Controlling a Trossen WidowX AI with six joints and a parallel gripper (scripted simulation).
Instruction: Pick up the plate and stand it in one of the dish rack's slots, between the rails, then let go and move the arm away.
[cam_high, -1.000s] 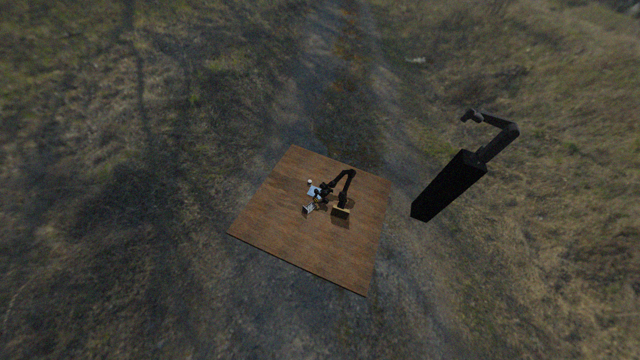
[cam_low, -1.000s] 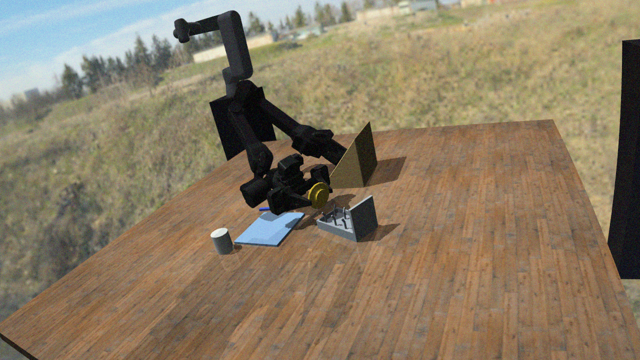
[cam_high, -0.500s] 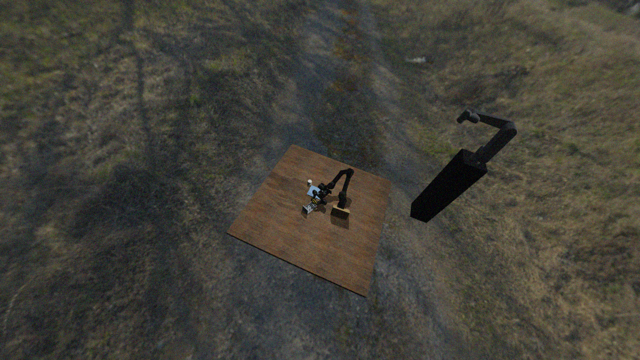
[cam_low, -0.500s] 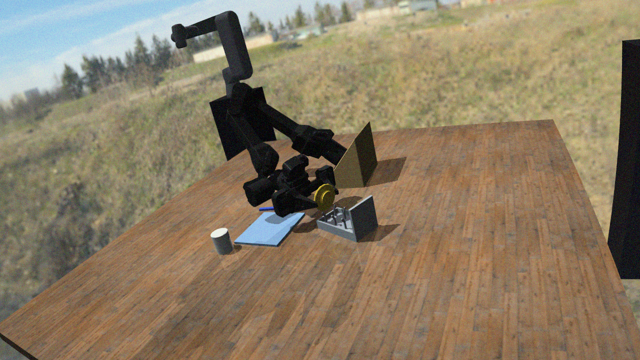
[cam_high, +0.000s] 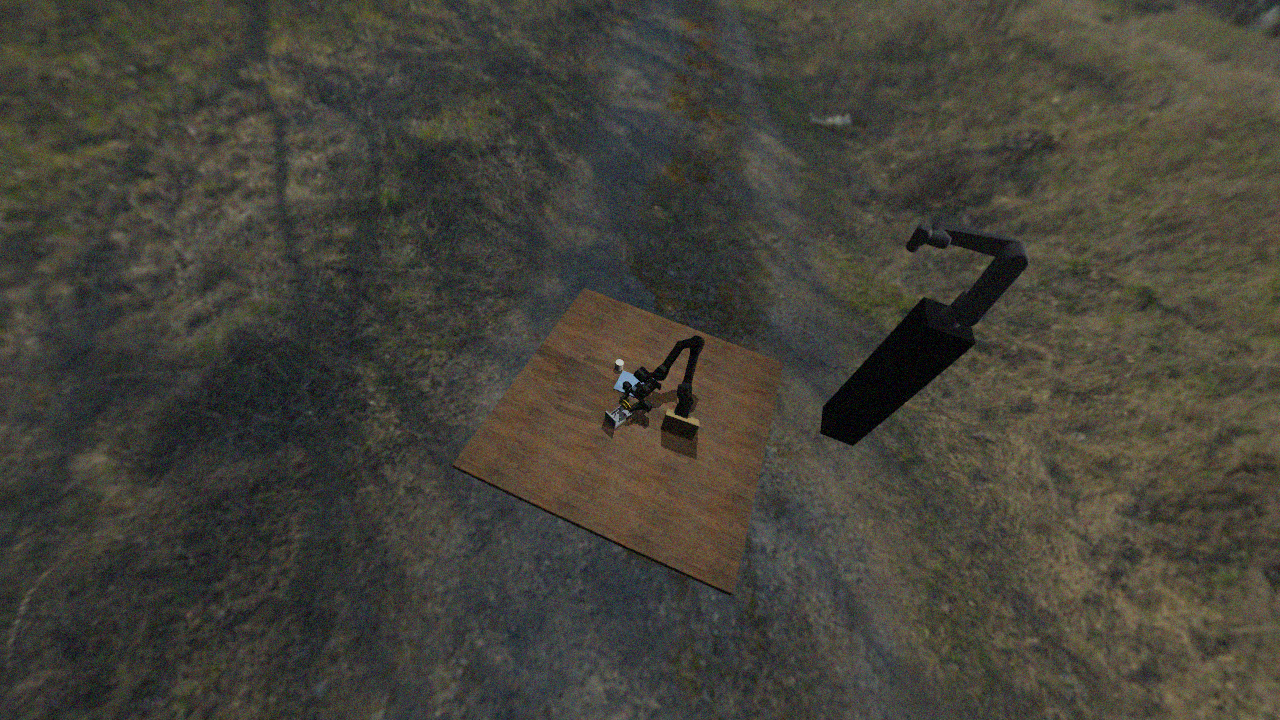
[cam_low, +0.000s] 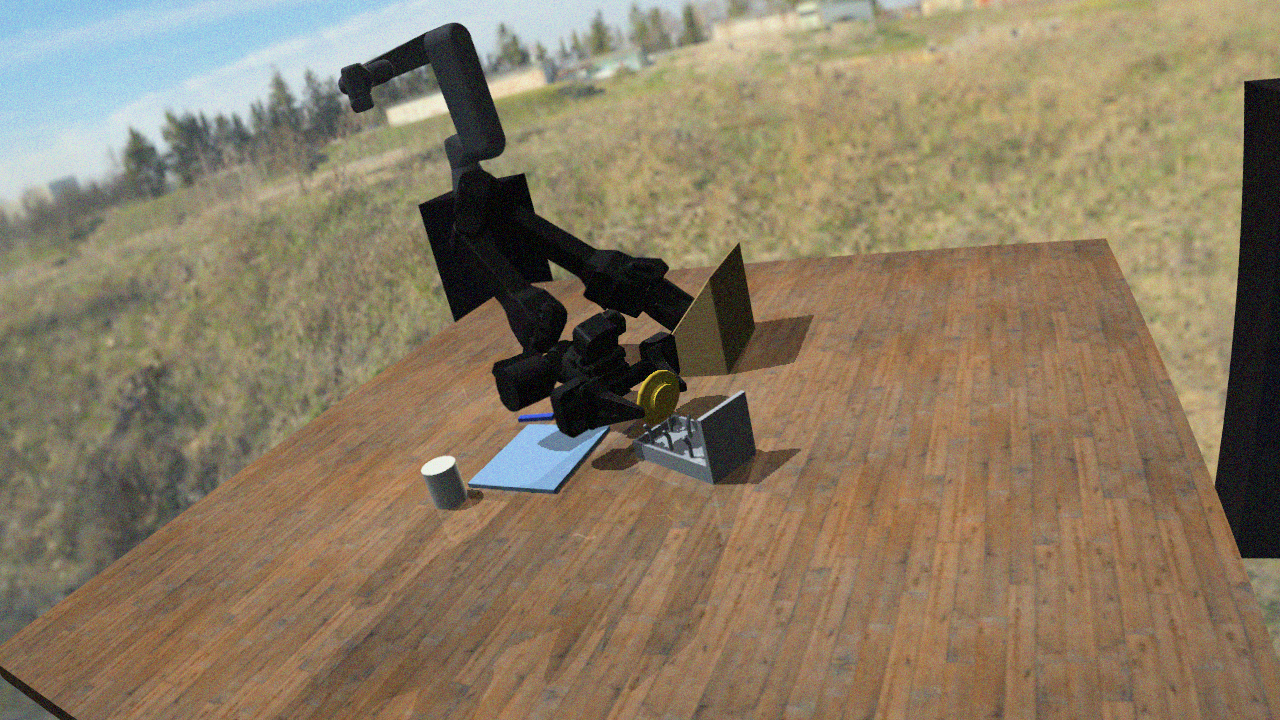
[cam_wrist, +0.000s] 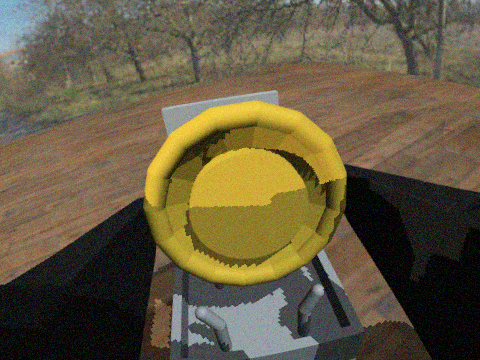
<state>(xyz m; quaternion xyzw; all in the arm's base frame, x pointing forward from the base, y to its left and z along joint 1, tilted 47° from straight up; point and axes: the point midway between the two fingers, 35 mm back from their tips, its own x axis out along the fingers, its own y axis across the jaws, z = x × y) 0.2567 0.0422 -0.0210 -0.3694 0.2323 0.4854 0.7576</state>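
Now: the grey dish rack 40 mm below my gripper tip, 30 mm to the left of it and 10 mm ahead of it. Round my gripper tip: light blue mat (180 mm to the right, 60 mm below, 30 mm ahead); blue spoon (220 mm to the right, 80 mm behind, 60 mm below); yellow plate (10 mm to the right).
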